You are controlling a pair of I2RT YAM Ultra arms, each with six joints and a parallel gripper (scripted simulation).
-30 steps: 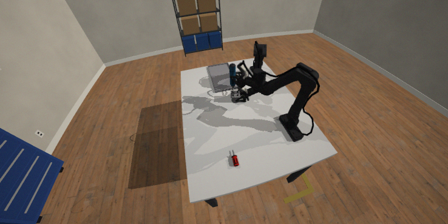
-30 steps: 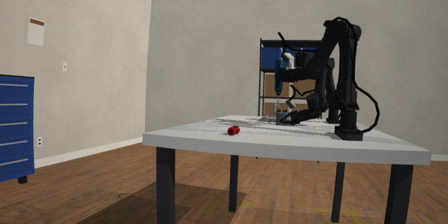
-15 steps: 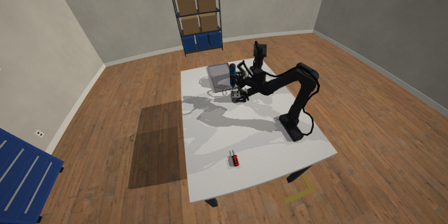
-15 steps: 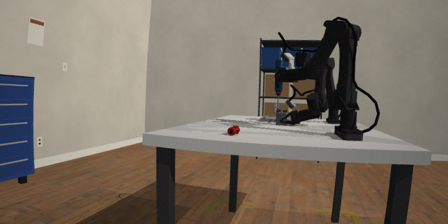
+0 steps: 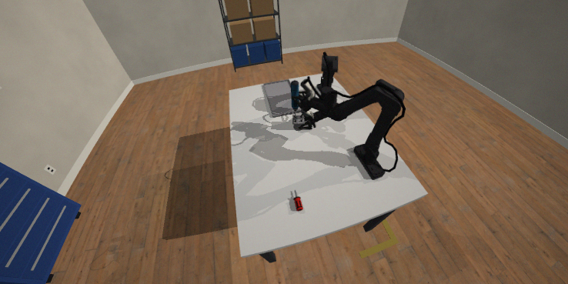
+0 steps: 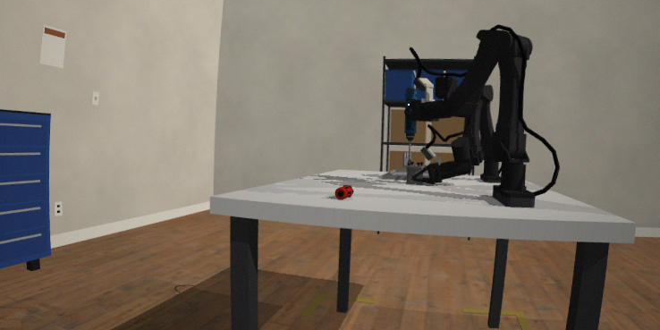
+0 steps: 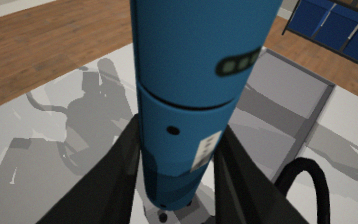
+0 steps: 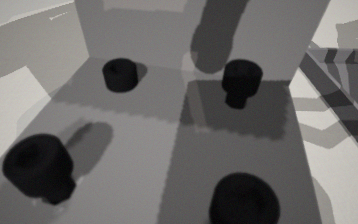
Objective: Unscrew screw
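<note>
My right gripper is now 1 cm below the joint module. Also, from my right hand: bit (2 cm ahead, 1 cm to the left, 10 cm above); flat grey tray (4 cm ahead, 34 cm to the right, 2 cm below); grey bracket (5 cm above).
</note>
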